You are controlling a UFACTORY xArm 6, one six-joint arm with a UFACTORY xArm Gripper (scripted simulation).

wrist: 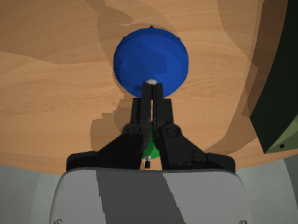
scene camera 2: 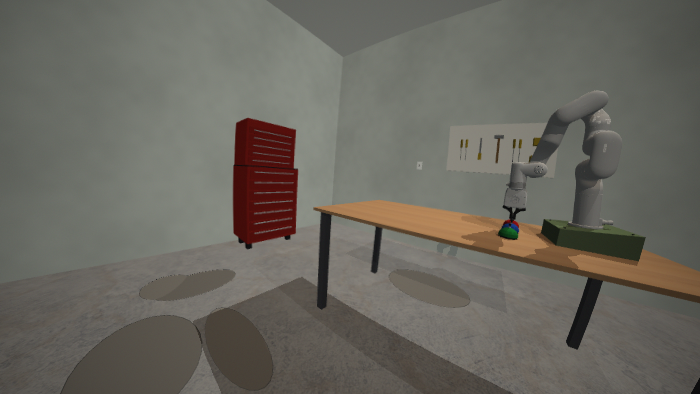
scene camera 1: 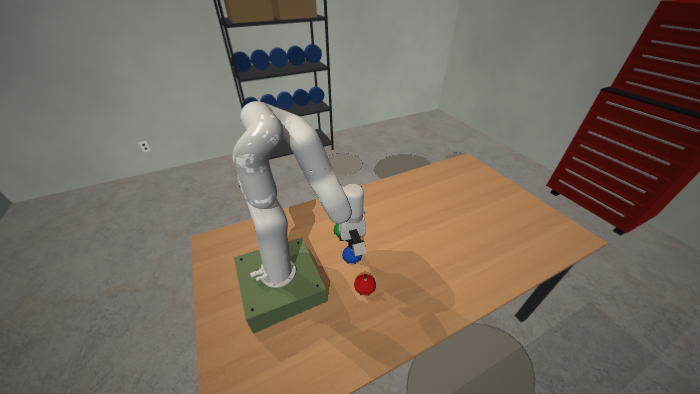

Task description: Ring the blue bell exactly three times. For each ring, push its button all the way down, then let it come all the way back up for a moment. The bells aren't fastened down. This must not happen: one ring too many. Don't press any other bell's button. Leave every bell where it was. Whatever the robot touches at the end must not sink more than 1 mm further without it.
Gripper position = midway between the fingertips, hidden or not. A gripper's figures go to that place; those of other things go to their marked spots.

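I can see my gripper (wrist: 151, 95), and it is 0.14 m from the lens. There is a blue bell (wrist: 152, 55) as well, and for the bell, too, I find that it is 0.14 m from the lens.
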